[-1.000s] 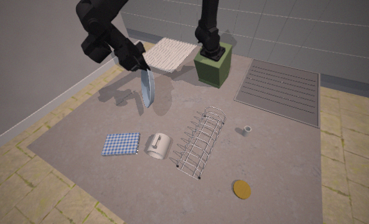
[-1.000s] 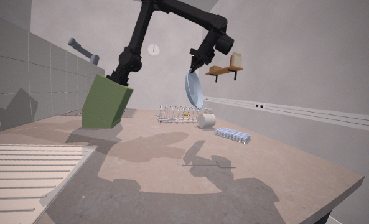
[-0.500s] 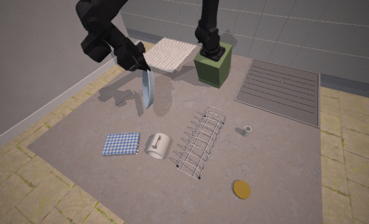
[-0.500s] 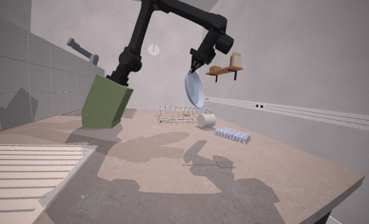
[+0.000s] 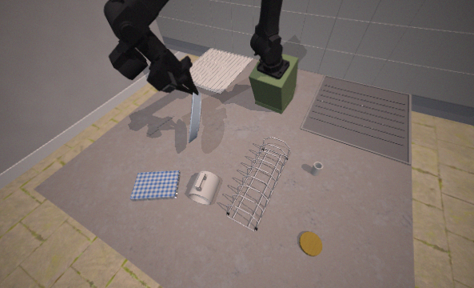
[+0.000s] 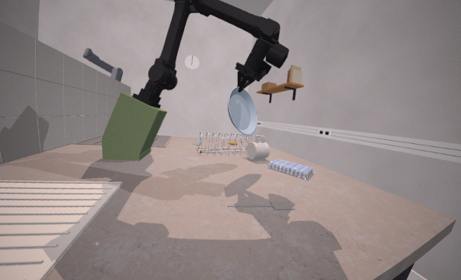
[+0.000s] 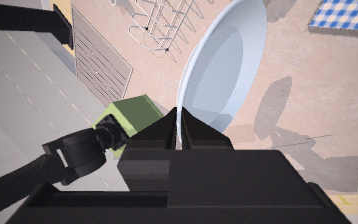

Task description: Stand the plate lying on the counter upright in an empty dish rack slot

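Now: hand 20 mm short of the pale blue plate, 10 mm to the left of it and 90 mm above it. Also, from my hand: grey drain mat (650 mm behind, 430 mm to the left, 320 mm below); then disc (70 mm ahead, 510 mm to the left, 310 mm below); then small white cup (190 mm behind, 410 mm to the left, 310 mm below).
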